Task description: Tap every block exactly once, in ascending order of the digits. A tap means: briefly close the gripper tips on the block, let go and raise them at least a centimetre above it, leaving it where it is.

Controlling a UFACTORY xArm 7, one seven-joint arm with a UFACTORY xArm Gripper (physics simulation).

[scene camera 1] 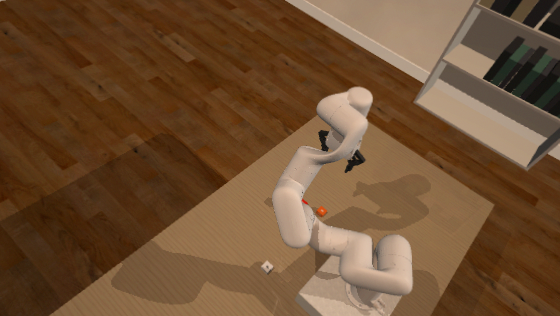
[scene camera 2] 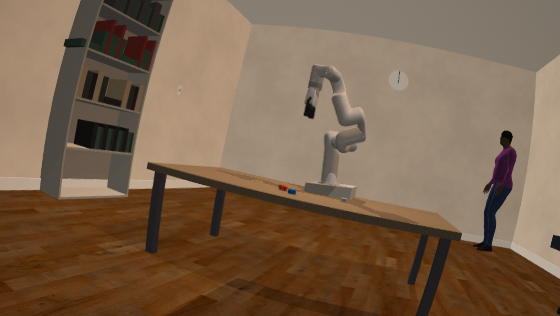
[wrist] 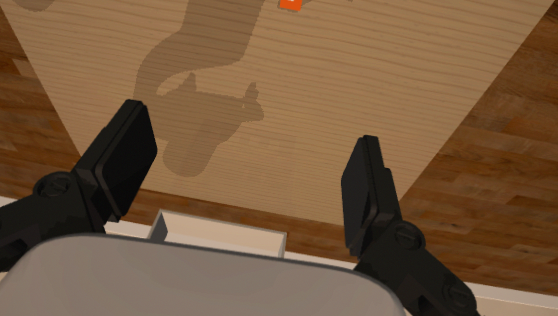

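Observation:
The orange block (scene camera 1: pixel 321 211) (wrist: pixel 291 4) lies on the table (scene camera 1: pixel 235 215); in the wrist view part of it shows at the top edge. The red block (scene camera 1: pixel 305 202) is mostly hidden by the arm in scene camera 1. In scene camera 2 the red and orange blocks overlap, beside the blue block (scene camera 2: pixel 292 191). The blue block does not show in scene camera 1. The white block (scene camera 1: pixel 267 267) (scene camera 2: pixel 343 199) lies apart, near the robot base. Digits are too small to read. My gripper (scene camera 1: pixel 334 151) (scene camera 2: pixel 309 116) (wrist: pixel 252 141) is open and empty, high above the table and away from the blocks.
The robot base (scene camera 1: pixel 325 295) (scene camera 2: pixel 320 189) stands on the table. A bookshelf (scene camera 2: pixel 59 125) stands on the floor beyond one table end. A person (scene camera 2: pixel 504 167) stands at the right in scene camera 2. Arm shadows fall across the table top.

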